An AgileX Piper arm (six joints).
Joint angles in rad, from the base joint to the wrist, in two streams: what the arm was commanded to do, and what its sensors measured. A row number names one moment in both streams.
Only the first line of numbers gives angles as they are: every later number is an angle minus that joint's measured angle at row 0.
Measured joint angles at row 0: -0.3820, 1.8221, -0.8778, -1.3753, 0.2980, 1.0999
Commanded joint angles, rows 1 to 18: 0.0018, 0.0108, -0.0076, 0.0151, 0.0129, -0.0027; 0.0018, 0.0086, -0.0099, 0.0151, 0.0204, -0.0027; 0.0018, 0.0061, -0.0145, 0.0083, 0.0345, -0.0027; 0.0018, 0.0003, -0.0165, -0.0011, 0.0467, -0.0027; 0.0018, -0.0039, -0.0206, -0.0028, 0.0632, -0.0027; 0.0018, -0.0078, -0.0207, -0.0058, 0.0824, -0.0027; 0.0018, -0.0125, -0.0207, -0.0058, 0.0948, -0.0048; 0.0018, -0.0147, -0.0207, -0.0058, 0.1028, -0.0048; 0.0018, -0.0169, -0.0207, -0.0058, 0.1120, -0.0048; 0.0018, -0.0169, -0.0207, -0.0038, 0.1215, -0.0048; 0.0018, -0.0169, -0.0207, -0.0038, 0.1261, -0.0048; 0.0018, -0.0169, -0.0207, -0.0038, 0.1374, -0.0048; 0.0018, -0.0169, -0.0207, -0.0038, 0.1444, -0.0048; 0.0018, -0.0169, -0.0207, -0.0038, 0.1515, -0.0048; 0.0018, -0.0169, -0.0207, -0.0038, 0.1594, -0.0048; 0.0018, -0.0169, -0.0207, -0.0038, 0.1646, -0.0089; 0.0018, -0.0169, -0.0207, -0.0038, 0.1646, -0.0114; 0.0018, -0.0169, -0.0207, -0.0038, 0.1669, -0.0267
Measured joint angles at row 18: 0.0092, 0.0002, -0.0180, 0.0056, 0.0670, 0.0000
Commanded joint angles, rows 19 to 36: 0.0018, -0.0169, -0.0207, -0.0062, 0.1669, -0.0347; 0.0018, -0.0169, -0.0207, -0.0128, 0.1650, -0.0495; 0.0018, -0.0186, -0.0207, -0.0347, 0.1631, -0.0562; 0.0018, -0.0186, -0.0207, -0.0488, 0.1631, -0.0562; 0.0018, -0.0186, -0.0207, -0.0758, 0.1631, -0.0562; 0.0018, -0.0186, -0.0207, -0.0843, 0.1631, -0.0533; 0.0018, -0.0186, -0.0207, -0.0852, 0.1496, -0.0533; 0.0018, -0.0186, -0.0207, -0.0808, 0.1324, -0.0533; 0.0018, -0.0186, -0.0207, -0.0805, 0.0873, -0.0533; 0.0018, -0.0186, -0.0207, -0.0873, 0.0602, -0.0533; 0.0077, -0.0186, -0.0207, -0.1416, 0.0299, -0.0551; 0.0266, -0.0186, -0.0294, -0.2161, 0.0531, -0.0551; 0.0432, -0.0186, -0.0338, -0.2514, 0.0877, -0.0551; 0.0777, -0.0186, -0.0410, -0.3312, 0.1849, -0.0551; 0.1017, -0.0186, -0.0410, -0.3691, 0.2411, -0.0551; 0.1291, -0.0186, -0.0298, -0.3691, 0.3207, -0.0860; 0.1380, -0.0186, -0.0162, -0.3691, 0.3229, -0.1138; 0.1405, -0.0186, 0.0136, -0.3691, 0.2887, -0.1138
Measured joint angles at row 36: 0.1077, -0.0083, -0.0363, -0.3321, 0.2438, -0.0678
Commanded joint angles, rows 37 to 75: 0.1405, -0.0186, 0.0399, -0.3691, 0.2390, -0.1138; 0.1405, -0.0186, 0.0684, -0.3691, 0.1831, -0.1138; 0.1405, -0.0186, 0.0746, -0.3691, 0.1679, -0.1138; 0.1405, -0.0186, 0.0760, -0.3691, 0.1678, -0.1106; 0.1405, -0.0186, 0.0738, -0.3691, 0.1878, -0.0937; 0.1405, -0.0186, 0.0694, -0.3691, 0.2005, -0.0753; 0.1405, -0.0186, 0.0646, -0.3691, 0.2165, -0.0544; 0.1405, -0.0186, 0.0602, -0.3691, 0.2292, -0.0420; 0.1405, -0.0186, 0.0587, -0.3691, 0.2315, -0.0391; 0.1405, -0.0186, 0.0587, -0.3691, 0.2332, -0.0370; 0.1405, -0.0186, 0.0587, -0.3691, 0.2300, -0.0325; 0.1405, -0.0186, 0.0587, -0.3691, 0.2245, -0.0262; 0.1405, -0.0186, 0.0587, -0.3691, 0.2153, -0.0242; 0.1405, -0.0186, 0.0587, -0.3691, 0.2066, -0.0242; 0.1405, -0.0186, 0.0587, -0.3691, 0.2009, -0.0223; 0.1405, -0.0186, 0.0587, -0.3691, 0.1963, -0.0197; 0.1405, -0.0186, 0.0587, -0.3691, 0.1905, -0.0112; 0.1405, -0.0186, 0.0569, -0.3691, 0.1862, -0.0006; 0.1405, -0.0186, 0.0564, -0.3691, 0.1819, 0.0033; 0.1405, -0.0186, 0.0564, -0.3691, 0.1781, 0.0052; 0.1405, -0.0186, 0.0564, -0.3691, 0.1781, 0.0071; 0.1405, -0.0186, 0.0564, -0.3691, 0.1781, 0.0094; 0.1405, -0.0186, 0.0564, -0.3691, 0.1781, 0.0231; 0.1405, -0.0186, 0.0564, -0.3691, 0.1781, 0.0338; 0.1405, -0.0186, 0.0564, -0.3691, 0.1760, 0.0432; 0.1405, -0.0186, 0.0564, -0.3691, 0.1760, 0.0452; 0.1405, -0.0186, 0.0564, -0.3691, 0.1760, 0.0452; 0.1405, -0.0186, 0.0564, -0.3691, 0.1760, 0.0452; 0.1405, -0.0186, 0.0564, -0.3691, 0.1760, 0.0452; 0.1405, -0.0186, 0.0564, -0.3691, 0.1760, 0.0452; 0.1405, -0.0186, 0.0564, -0.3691, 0.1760, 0.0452; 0.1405, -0.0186, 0.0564, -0.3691, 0.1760, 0.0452; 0.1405, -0.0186, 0.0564, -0.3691, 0.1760, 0.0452; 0.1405, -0.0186, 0.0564, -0.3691, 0.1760, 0.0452; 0.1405, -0.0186, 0.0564, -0.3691, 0.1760, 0.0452; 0.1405, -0.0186, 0.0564, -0.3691, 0.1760, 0.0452; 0.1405, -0.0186, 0.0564, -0.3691, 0.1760, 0.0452; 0.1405, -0.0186, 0.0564, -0.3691, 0.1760, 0.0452; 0.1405, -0.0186, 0.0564, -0.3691, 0.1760, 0.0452
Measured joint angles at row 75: 0.1365, -0.0101, 0.0599, -0.3472, 0.1667, 0.0381
